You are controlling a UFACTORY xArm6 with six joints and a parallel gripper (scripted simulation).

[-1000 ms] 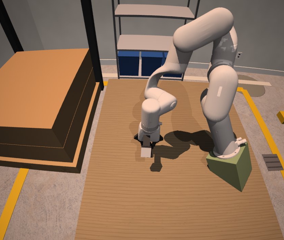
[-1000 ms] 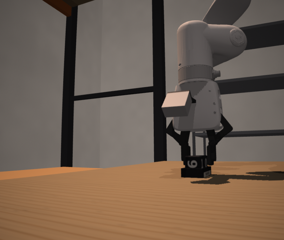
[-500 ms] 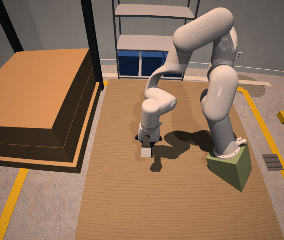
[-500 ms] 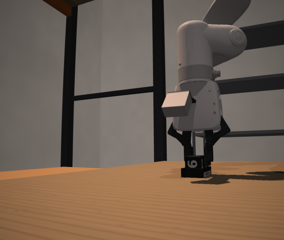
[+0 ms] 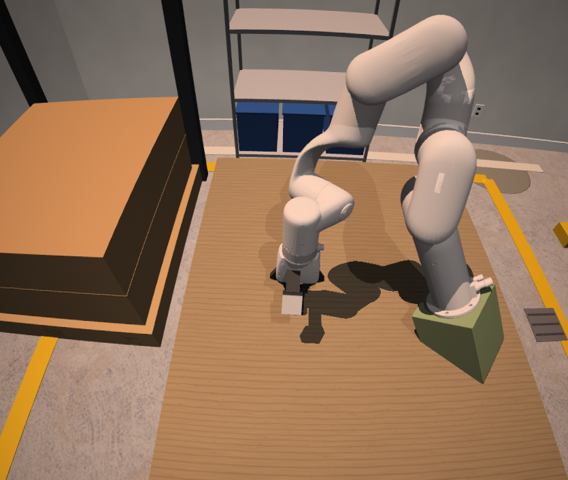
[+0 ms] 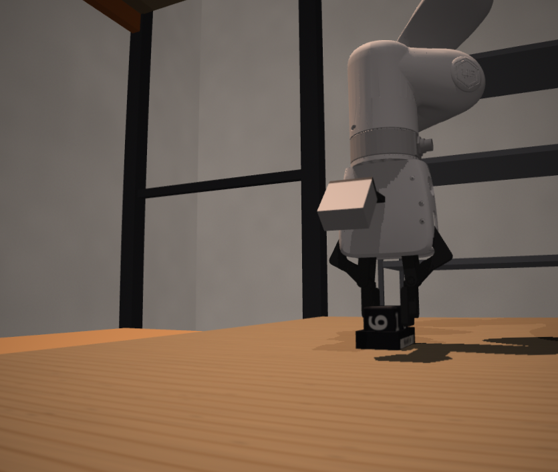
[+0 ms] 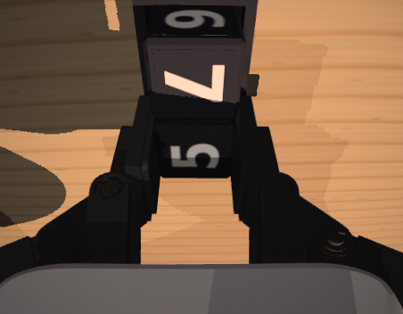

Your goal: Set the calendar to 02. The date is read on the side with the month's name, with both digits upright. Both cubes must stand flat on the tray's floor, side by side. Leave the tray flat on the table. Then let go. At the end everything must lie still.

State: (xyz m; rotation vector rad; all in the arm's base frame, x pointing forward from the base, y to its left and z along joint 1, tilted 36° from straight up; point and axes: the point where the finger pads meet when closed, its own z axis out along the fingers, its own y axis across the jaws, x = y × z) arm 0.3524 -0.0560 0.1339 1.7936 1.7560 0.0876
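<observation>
My gripper is now 3 cm above the black calendar tray and 2 cm to the right of it. Also, from my hand: cube 3 cm to the left, 1 cm below.
</observation>
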